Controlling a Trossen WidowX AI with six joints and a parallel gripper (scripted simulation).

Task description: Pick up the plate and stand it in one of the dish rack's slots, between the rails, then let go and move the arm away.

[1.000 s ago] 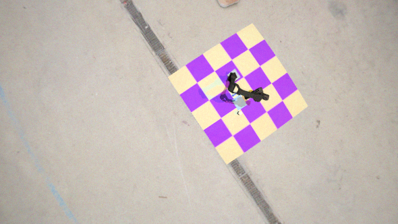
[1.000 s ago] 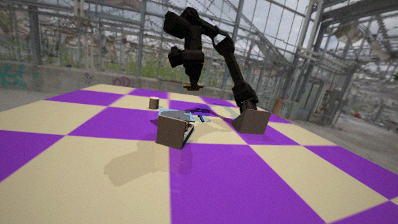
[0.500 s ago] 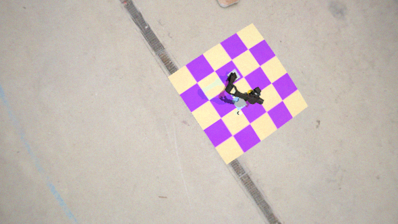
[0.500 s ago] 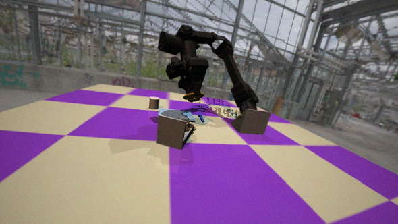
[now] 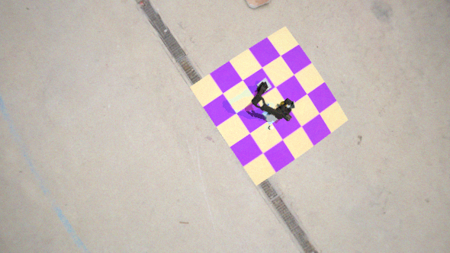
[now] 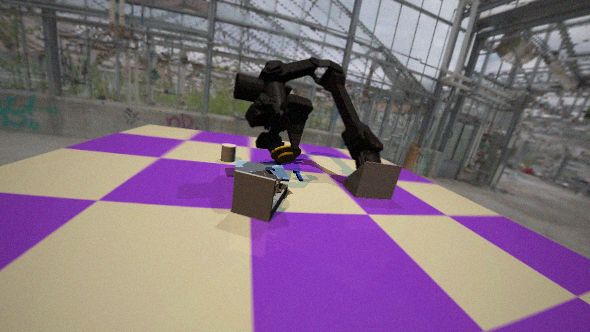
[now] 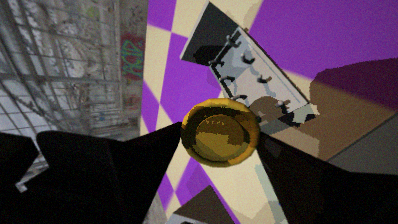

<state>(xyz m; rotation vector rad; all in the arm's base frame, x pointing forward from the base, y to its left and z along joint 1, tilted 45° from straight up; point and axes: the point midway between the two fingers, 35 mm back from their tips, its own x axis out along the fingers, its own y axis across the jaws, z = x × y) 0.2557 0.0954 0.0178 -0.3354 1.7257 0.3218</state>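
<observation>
Now: gripper tip 7 cm above the dish rack, 4 cm to the right of it and 4 cm short of it. Round my gripper tip: plate 1 cm to the right, 1 cm above; mat 14 cm to the right, 9 cm below, 6 cm ahead; blue spoon 15 cm to the right, 9 cm below, 6 cm behind.
</observation>
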